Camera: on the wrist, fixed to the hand. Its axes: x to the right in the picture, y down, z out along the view.
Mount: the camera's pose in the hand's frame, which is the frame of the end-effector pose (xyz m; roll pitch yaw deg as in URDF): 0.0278 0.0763 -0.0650 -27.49 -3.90 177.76
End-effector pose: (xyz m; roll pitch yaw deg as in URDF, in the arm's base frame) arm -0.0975 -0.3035 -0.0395 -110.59 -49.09 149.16
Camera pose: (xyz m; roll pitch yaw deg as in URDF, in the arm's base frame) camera -0.0997 -0.2001 -0.0503 79.38 52.47 -35.54
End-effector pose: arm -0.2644 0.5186 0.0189 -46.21 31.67 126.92
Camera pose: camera -0.2518 0.4920 -0.0809 21.40 -32.65 -58.26
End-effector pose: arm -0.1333 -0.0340 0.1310 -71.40 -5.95 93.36
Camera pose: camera -0.0983 0.0054 0.0413 43.34 6.81 -91.08
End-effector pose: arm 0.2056 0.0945 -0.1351 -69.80 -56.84 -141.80
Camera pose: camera 0.1103 0.0636 -0.1633 35.32 57.32 29.97
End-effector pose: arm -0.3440 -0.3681 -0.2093 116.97 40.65 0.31
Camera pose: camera -0.2595 -0.3443 -0.1535 -148.40 -40.72 -173.76
